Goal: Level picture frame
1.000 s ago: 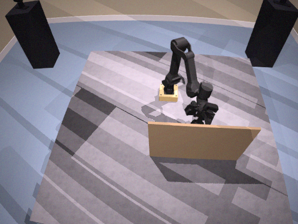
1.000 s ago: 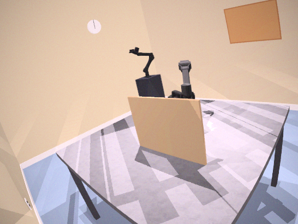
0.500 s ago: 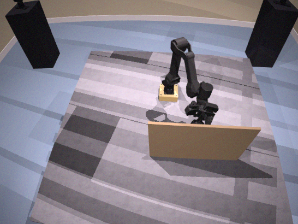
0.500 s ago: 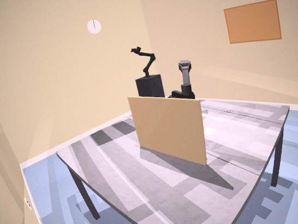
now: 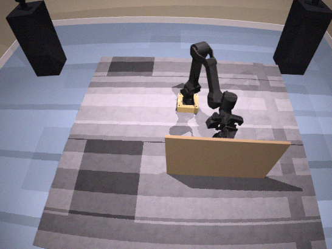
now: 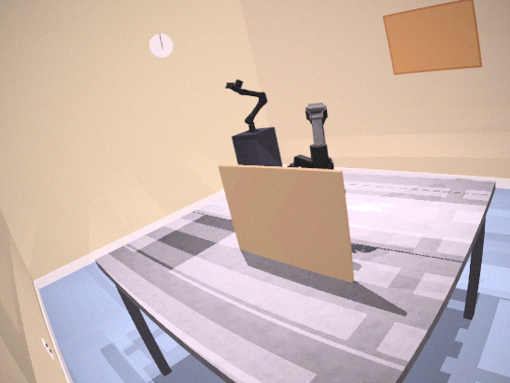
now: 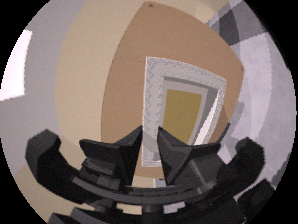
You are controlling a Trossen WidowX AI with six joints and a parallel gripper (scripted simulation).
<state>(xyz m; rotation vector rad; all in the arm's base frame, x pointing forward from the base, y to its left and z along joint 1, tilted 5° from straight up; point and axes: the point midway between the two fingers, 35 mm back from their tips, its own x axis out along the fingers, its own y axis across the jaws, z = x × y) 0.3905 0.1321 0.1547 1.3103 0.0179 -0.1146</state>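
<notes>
The picture frame lies 2 cm to the right of my gripper tip and 5 cm below it. Also, from my gripper tip: tan wall panel (2 cm ahead, 1 cm to the right, 6 cm below).
</notes>
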